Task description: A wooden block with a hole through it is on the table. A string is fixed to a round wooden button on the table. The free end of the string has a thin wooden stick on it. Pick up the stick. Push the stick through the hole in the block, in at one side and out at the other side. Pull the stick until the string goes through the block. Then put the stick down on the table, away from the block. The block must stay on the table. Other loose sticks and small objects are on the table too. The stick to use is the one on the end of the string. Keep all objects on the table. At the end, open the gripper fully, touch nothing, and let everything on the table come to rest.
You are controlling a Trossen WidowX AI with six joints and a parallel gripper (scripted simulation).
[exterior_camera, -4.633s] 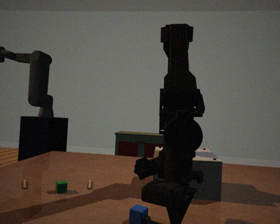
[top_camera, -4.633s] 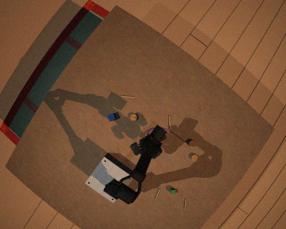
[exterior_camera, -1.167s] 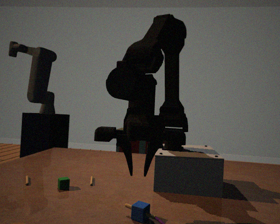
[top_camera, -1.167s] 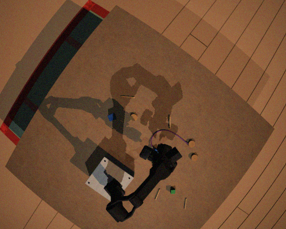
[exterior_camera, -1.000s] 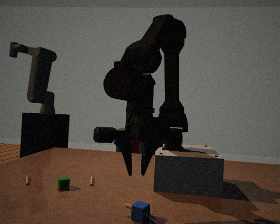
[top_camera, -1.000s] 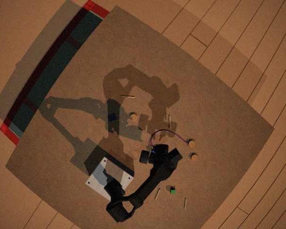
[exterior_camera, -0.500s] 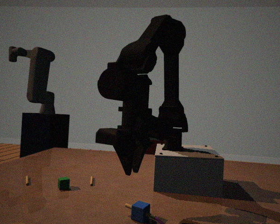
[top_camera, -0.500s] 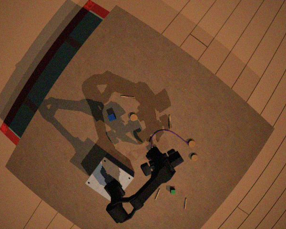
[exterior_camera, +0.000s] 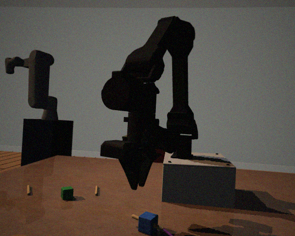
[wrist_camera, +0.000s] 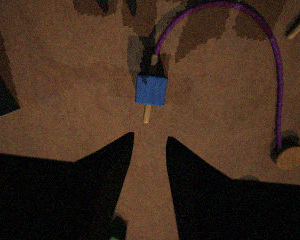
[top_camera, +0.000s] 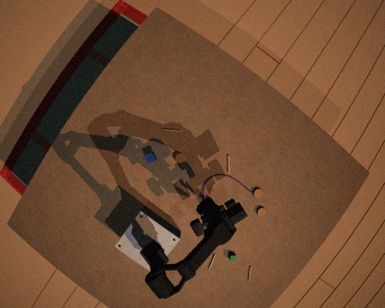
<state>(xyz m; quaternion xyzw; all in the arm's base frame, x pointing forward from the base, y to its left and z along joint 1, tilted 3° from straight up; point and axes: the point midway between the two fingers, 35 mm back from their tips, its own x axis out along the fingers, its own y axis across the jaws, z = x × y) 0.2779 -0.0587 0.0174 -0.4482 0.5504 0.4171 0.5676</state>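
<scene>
My gripper tip is 7 cm above the thin wooden stick, 4 cm to the right of it and 1 cm short of it. From my gripper tip the other things lie so: green cube: 23 cm to the right, 9 cm behind, 7 cm below; round wooden button: 19 cm ahead, 9 cm to the right, 7 cm below.
</scene>
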